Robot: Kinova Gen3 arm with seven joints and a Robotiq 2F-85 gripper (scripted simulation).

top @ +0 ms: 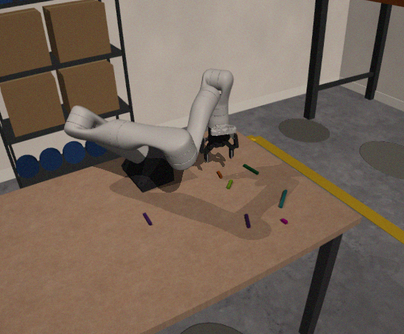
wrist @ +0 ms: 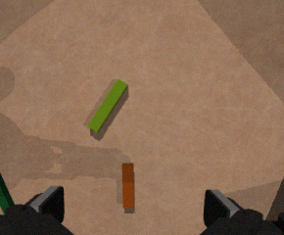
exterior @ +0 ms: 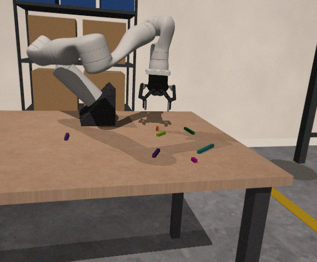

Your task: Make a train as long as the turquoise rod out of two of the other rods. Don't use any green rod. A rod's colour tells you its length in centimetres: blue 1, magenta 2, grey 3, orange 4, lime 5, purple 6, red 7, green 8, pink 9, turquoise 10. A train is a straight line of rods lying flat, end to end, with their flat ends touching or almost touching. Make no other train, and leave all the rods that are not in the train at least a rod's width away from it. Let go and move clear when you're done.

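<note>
Now: hand 10 mm past the orange rod, 10 mm to the right of it and 80 mm above it. The rest, counted from my hand: turquoise rod: 230 mm ahead, 140 mm to the left, 80 mm below; lime rod: 60 mm ahead, 10 mm to the left, 80 mm below; green rod: 20 mm ahead, 140 mm to the left, 80 mm below.
</note>
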